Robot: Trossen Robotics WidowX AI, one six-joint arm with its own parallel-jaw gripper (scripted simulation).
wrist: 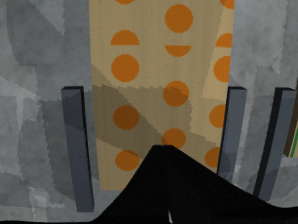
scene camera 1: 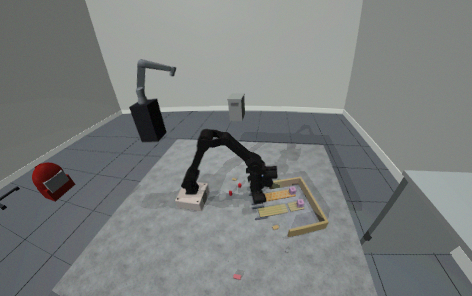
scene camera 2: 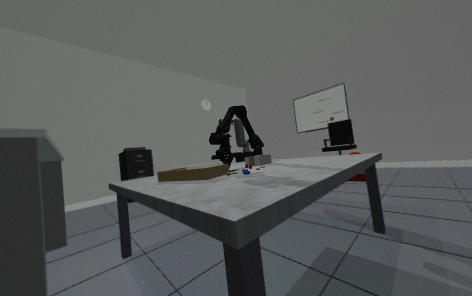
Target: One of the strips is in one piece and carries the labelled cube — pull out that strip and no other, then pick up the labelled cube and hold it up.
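Wooden frame (scene camera 2: 206,171), visible. Gripper (wrist: 161,154), likewise.
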